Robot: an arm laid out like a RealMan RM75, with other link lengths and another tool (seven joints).
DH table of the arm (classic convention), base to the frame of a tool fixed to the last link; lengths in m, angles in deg. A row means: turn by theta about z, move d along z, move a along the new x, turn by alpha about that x. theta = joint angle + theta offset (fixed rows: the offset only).
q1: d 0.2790; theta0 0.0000; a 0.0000; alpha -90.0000
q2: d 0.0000; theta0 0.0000; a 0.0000; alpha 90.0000
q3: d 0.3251; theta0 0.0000; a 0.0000; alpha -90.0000
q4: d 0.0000; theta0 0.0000; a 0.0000; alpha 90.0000
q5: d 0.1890; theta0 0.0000; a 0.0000; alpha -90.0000
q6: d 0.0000; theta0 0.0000; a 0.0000; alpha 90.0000
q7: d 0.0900; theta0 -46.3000; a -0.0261; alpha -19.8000
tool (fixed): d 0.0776; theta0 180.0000; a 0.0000; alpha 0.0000
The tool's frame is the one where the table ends.
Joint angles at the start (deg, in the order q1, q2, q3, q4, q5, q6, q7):
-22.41 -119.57 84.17 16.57 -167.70 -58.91 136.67
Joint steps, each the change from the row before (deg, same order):
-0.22 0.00 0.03 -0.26 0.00 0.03 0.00
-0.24 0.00 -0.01 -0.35 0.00 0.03 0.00
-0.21 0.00 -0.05 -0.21 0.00 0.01 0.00
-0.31 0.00 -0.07 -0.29 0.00 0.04 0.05
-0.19 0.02 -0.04 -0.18 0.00 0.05 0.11
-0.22 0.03 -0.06 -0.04 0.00 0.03 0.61
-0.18 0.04 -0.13 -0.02 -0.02 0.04 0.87
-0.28 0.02 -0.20 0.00 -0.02 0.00 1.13
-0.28 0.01 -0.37 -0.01 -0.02 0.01 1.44
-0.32 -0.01 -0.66 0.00 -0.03 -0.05 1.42
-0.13 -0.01 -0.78 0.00 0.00 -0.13 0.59
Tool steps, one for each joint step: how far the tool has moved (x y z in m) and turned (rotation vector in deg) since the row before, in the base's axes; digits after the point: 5 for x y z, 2 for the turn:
0.00031 0.00069 -0.00068 -0.16 0.04 0.02
0.00001 0.00066 -0.00074 -0.18 0.04 0.09
0.00039 0.00082 -0.00029 -0.07 0.01 0.01
0.00059 0.00126 -0.00046 -0.09 0.06 0.00
0.00018 0.00081 -0.00022 -0.05 0.14 0.01
0.00080 0.00127 -0.00006 0.15 0.60 -0.26
0.00037 0.00121 0.00017 0.28 0.82 -0.24
0.00113 0.00181 0.00018 0.41 1.02 -0.41
0.00078 0.00199 0.00044 0.60 1.25 -0.36
0.00092 0.00253 0.00135 0.85 1.08 -0.30
-0.00004 0.00157 0.00223 0.78 0.24 0.03

